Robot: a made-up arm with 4 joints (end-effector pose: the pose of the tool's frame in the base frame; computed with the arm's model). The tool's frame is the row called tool. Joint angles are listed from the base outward.
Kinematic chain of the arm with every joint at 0, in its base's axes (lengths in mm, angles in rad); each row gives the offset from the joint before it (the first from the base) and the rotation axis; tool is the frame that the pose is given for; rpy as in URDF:
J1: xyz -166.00 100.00 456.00 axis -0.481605 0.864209 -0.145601
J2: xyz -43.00 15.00 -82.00 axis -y
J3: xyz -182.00 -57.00 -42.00 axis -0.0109 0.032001 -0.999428
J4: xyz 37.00 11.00 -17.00 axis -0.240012 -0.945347 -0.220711
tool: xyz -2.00 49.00 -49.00 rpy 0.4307 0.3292 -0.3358
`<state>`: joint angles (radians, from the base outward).
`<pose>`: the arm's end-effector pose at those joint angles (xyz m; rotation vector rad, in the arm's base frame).
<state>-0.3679 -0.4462 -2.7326 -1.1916</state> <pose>-0.3753 0.0048 0.3103 -1.4098 0.6559 1.9803</pose>
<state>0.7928 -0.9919 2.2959 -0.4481</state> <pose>-0.3332 0.0589 0.6014 -1.3005 -0.2102 -2.6591</pose>
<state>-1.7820 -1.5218 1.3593 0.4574</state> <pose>-0.1438 0.0756 0.2726 0.6881 -0.0931 -1.1033</pose>
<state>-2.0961 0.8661 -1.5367 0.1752</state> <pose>0.0592 0.3631 0.5172 -0.2254 -2.5944 0.6405</pose>
